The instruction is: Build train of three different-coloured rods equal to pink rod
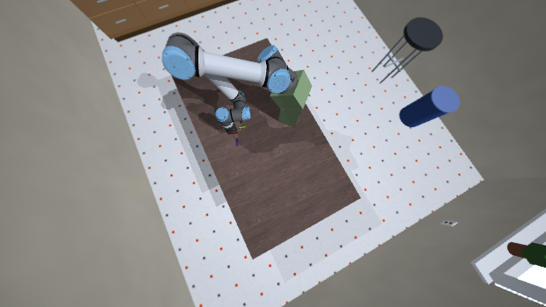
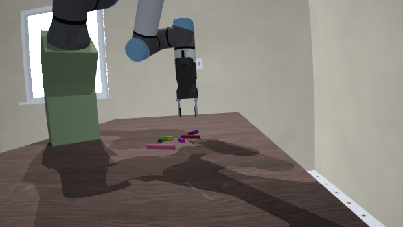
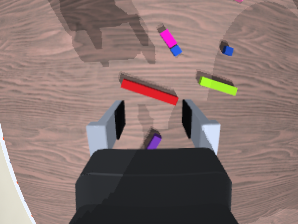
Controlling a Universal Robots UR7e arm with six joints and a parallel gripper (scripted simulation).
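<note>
The purple rod lies 8 cm to the left of my hand and 9 cm below it. From my hand the other things lie so: magenta rod: 2 cm behind, 7 cm to the right, 9 cm below; lime rod: 8 cm behind, 2 cm to the right, 9 cm below; red rod: 9 cm below.
</note>
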